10 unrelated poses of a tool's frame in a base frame.
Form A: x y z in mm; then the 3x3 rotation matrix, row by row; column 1 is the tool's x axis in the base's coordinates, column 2 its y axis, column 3 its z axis. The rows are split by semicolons.
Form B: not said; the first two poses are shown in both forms.
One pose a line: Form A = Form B
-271, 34, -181; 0.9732, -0.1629, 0.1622; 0.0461, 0.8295, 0.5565; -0.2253, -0.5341, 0.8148 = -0.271, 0.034, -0.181, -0.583, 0.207, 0.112
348, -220, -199; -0.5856, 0.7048, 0.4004; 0.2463, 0.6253, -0.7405; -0.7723, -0.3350, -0.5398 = 0.348, -0.220, -0.199, 0.741, 2.144, -0.838
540, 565, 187; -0.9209, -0.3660, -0.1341; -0.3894, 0.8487, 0.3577; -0.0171, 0.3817, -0.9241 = 0.540, 0.565, 0.187, 0.606, -2.962, -0.593
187, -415, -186; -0.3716, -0.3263, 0.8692; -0.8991, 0.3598, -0.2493; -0.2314, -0.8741, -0.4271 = 0.187, -0.415, -0.186, -1.068, 1.881, -0.979
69, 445, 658; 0.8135, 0.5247, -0.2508; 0.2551, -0.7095, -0.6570; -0.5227, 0.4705, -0.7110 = 0.069, 0.445, 0.658, 2.371, 0.572, -0.567
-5, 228, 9; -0.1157, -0.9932, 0.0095; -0.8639, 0.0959, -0.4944; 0.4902, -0.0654, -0.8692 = -0.005, 0.228, 0.009, 1.832, -2.053, 0.552
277, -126, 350; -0.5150, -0.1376, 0.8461; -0.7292, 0.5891, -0.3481; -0.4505, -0.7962, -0.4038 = 0.277, -0.126, 0.350, -0.689, 1.994, -0.910
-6, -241, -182; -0.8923, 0.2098, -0.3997; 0.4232, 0.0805, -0.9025; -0.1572, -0.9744, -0.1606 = -0.006, -0.241, -0.182, -0.647, -2.180, 1.918
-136, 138, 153; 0.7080, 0.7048, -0.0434; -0.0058, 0.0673, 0.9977; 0.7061, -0.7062, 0.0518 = -0.136, 0.138, 0.153, -1.417, -0.623, -0.591
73, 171, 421; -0.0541, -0.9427, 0.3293; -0.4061, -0.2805, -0.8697; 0.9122, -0.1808, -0.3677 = 0.073, 0.171, 0.421, 1.699, -1.437, 1.323
